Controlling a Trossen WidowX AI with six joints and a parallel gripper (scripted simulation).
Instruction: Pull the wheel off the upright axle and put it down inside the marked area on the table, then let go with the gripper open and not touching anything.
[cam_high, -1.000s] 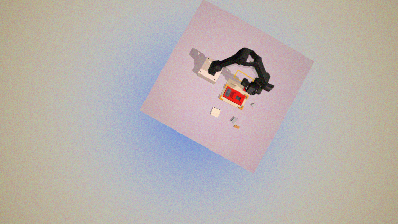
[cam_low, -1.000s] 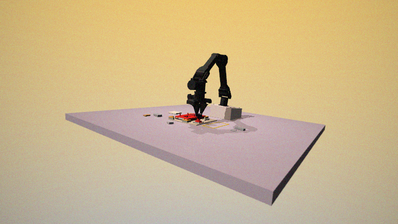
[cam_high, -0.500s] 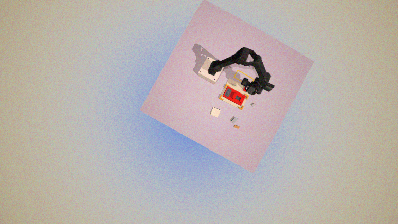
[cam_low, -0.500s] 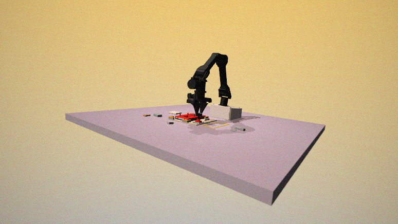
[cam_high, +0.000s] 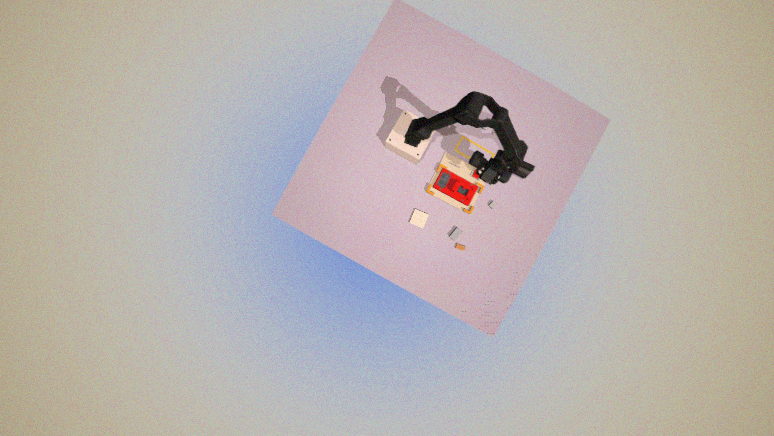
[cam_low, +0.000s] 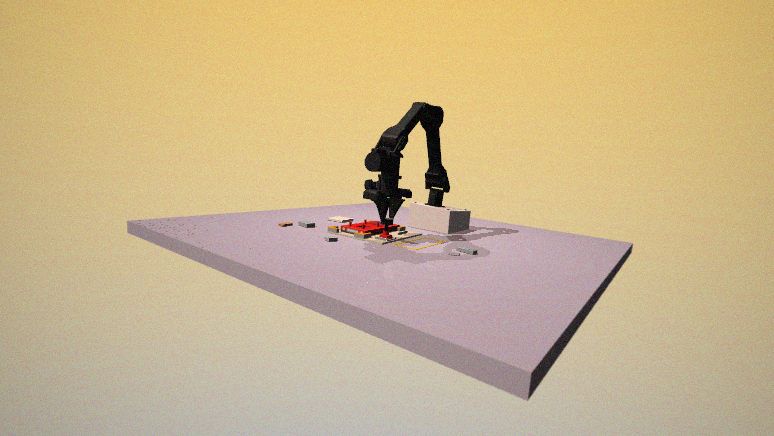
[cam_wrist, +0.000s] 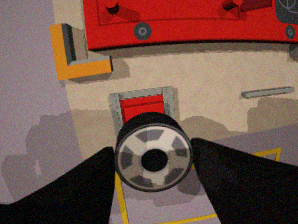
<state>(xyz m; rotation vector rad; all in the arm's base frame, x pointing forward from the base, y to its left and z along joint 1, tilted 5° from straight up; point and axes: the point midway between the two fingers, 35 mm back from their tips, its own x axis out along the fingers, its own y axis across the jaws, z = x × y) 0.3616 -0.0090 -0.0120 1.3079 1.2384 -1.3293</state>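
Right now the black axle is 3 cm below my gripper tip. The rest, counted from my gripper tip: beige square tile (32 cm to the right, 19 cm behind, 6 cm below); then wheel (right at my gripper tip).
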